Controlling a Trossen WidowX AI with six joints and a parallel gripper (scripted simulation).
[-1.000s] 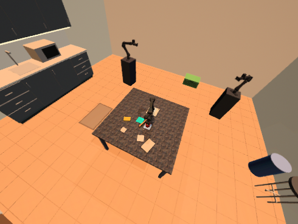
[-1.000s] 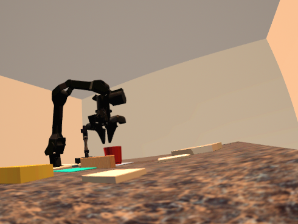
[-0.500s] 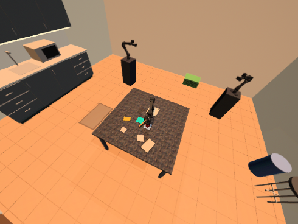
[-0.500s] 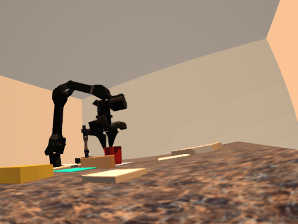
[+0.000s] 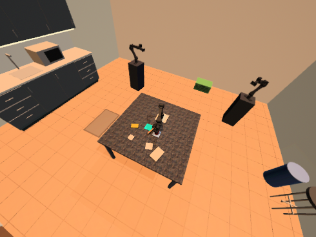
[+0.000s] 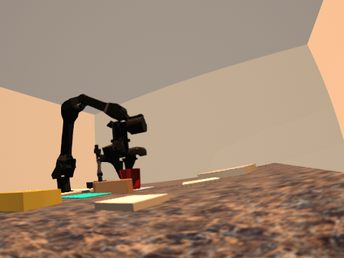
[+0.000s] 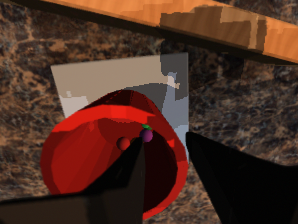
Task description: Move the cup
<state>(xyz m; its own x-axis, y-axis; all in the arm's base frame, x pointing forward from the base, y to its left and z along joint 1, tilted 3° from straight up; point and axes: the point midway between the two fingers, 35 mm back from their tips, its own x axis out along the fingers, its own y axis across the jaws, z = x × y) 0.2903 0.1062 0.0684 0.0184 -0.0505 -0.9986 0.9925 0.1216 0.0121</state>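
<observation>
Right now the pale grey pad is 3 cm ahead of my gripper tip and 5 cm below it. The rest, counted from my gripper tip: red cup 3 cm ahead; then orange-brown wooden bar 1 cm ahead, 8 cm to the right, 3 cm below; then teal pad 17 cm to the right, 5 cm below.
</observation>
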